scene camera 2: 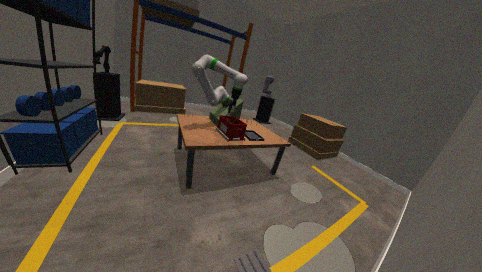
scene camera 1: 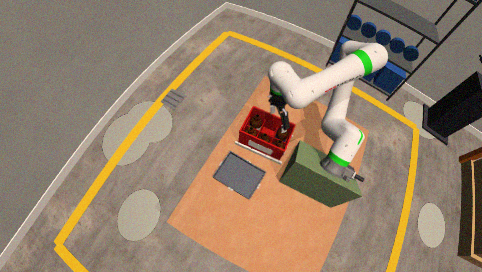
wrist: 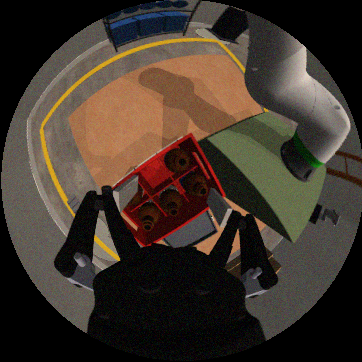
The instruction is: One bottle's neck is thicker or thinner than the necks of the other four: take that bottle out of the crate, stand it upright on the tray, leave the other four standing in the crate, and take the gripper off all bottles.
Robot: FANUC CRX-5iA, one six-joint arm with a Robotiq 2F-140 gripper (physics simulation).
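Observation:
The red crate holds five upright brown bottles; its back middle compartment is empty. In the wrist view they are the back right bottle, front right bottle, front middle bottle, front left bottle, and back left bottle, partly hidden by a finger. I cannot tell whose neck differs. The grey tray lies beside the crate, with no bottle on it. My gripper is open and empty above the crate, fingers spread wide.
A green block stands on the wooden table, right of the crate in scene camera 1, with the arm's base on it. A thin pale strip lies between crate and tray.

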